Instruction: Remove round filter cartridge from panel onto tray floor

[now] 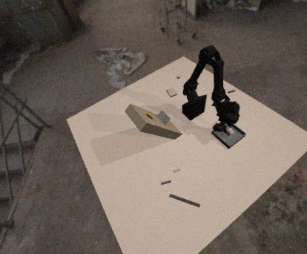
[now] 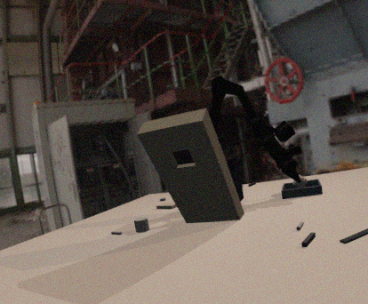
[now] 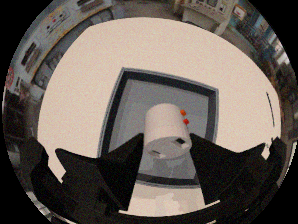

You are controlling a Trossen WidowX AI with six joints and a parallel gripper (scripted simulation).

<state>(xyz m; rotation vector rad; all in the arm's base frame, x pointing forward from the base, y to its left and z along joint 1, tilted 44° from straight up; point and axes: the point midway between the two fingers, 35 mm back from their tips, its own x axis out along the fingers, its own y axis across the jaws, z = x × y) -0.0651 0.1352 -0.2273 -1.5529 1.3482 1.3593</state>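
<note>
Now: gripper tip right at the filter cartridge. From my gripper tip the other things lie so: dark tray (4 cm below, 1 cm to the left); tan service panel (39 cm ahead, 24 cm to the right, 12 cm above).
</note>
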